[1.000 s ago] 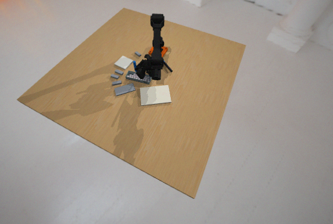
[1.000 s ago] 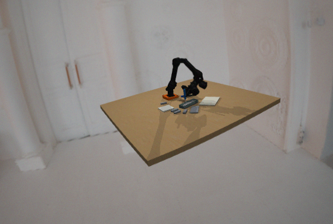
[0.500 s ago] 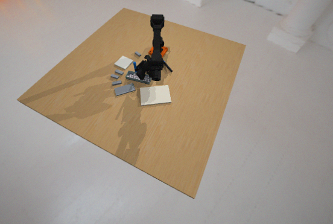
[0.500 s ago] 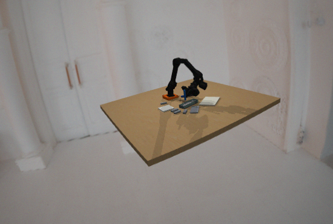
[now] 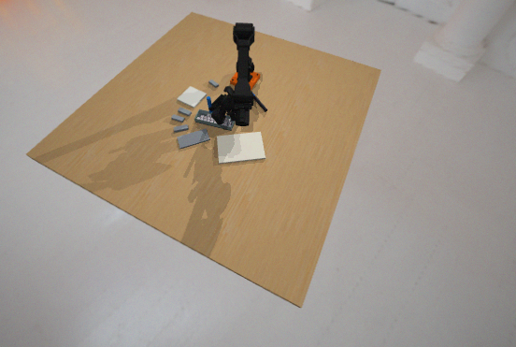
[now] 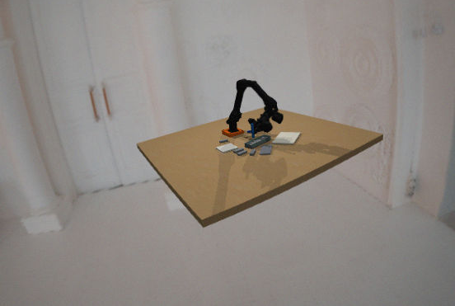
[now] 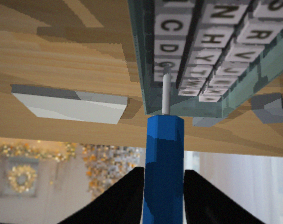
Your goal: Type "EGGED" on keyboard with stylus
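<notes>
The E key is 4 cm ahead of my gripper tip, 1 cm to the right of it and 6 cm below it. Also, from my gripper tip: grey slab (14 cm ahead, 1 cm to the right, 7 cm below).
</notes>
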